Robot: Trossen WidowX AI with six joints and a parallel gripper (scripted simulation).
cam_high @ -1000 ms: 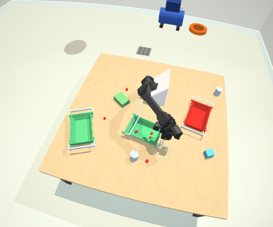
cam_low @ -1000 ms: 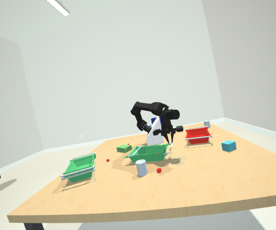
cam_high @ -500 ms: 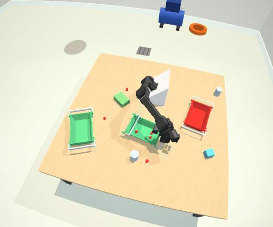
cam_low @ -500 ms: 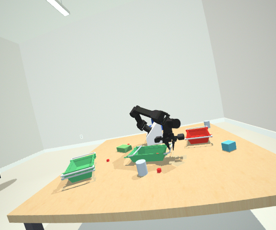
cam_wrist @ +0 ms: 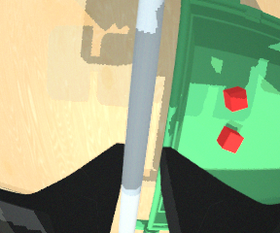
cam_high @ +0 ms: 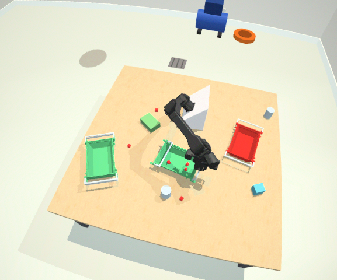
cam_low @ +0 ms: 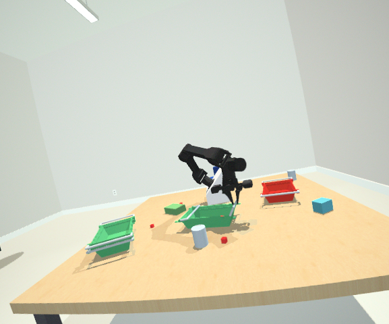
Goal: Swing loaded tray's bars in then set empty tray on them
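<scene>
Right now the red tray is 27 cm behind my gripper tip, 23 cm to the left of it and 3 cm below it. Also, from my gripper tip: cyan cube 36 cm to the left, 6 cm below, 1 cm ahead; flat green block 40 cm to the right, 25 cm behind, 6 cm below.
</scene>
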